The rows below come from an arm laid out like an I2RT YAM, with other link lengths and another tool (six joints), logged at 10 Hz.
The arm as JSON. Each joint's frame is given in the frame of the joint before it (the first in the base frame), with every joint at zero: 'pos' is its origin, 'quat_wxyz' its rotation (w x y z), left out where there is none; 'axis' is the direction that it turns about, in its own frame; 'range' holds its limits. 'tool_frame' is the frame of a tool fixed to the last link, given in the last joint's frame.
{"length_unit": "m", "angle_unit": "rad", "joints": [
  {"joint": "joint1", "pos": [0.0, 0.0, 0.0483], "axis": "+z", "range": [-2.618, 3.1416]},
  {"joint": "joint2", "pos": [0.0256, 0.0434, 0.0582], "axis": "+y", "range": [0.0, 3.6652]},
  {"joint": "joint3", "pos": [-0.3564, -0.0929, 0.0], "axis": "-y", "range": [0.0, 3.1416]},
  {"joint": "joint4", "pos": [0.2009, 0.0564, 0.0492], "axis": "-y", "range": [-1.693, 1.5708]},
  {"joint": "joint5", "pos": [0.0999, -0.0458, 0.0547], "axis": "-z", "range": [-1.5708, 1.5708]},
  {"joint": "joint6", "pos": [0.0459, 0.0, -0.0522], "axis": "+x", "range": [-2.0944, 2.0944]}
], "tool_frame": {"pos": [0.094, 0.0, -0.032], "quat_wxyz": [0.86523, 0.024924, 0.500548, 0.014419]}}
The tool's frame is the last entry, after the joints.
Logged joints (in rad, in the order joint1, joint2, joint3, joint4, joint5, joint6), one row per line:
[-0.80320 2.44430 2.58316 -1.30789 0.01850 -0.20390]
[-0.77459 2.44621 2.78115 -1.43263 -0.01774 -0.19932]
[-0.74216 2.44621 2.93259 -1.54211 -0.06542 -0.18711]
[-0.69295 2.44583 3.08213 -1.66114 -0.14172 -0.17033]
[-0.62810 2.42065 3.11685 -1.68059 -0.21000 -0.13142]
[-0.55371 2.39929 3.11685 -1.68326 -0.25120 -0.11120]
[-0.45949 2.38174 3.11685 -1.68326 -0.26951 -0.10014]
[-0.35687 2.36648 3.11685 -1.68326 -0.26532 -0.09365]
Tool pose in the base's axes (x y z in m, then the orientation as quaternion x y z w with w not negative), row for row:
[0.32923 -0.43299 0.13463 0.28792 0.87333 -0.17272 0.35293]
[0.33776 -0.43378 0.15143 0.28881 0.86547 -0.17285 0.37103]
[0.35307 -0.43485 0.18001 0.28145 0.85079 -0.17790 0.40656]
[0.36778 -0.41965 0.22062 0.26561 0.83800 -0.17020 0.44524]
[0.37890 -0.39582 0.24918 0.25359 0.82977 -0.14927 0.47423]
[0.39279 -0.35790 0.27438 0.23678 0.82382 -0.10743 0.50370]
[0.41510 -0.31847 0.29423 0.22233 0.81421 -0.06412 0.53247]
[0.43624 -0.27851 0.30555 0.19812 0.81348 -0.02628 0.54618]
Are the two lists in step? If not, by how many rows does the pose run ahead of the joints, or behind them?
The pose runs 2 rows behind the joints: the pose in row i belongs to the joints in row i - 2.
